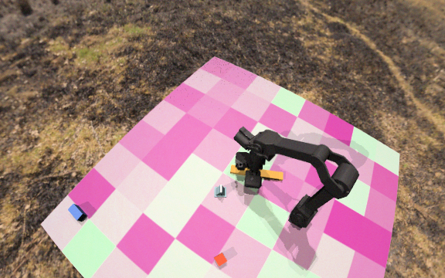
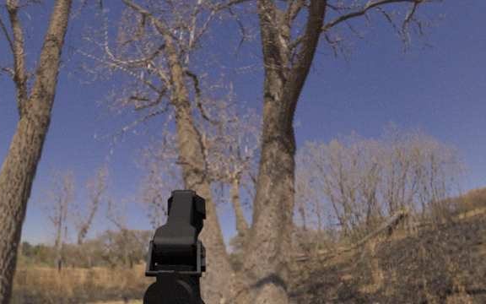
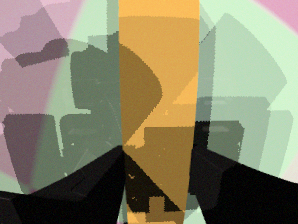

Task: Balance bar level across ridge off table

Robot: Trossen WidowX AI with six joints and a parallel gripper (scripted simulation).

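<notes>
The ridge lies 6 cm ahead of my gripper tip, 14 cm to the left of it and 4 cm above it. The rest, counted from my gripper tip: bar: 3 cm behind, 1 cm to the right; blue block: 47 cm ahead, 56 cm to the left, 1 cm above; small red block: 8 cm behind, 36 cm to the left, 1 cm above.
</notes>
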